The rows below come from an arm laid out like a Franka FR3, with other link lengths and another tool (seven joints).
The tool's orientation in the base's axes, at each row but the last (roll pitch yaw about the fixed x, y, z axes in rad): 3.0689 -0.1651 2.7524; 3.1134 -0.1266 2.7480; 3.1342 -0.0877 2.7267; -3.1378 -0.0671 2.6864; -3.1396 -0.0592 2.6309; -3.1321 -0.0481 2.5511; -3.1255 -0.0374 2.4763; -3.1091 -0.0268 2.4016
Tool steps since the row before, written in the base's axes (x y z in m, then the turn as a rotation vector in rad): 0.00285 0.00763 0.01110 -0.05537 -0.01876 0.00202; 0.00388 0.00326 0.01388 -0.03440 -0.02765 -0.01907; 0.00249 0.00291 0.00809 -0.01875 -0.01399 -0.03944; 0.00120 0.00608 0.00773 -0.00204 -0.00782 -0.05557; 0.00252 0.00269 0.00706 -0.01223 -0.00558 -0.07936; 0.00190 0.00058 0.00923 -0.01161 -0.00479 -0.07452; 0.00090 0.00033 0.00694 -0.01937 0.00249 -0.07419; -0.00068 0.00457 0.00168 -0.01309 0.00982 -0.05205
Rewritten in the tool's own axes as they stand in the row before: 0.00208 0.00891 -0.01029 0.04384 -0.03865 0.00246; -0.00056 0.00489 -0.01393 0.01859 -0.03932 0.02049; -0.00039 0.00373 -0.00813 0.00802 -0.02066 0.04015; 0.00211 0.00596 -0.00763 -0.00533 -0.00771 0.05537; -0.00046 0.00356 -0.00711 0.00323 -0.01069 0.07971; -0.00081 0.00145 -0.00929 0.00339 -0.00973 0.07487; -0.00024 0.00070 -0.00697 0.01399 -0.00879 0.07492; 0.00363 0.00286 -0.00168 0.01489 0.00013 0.05249
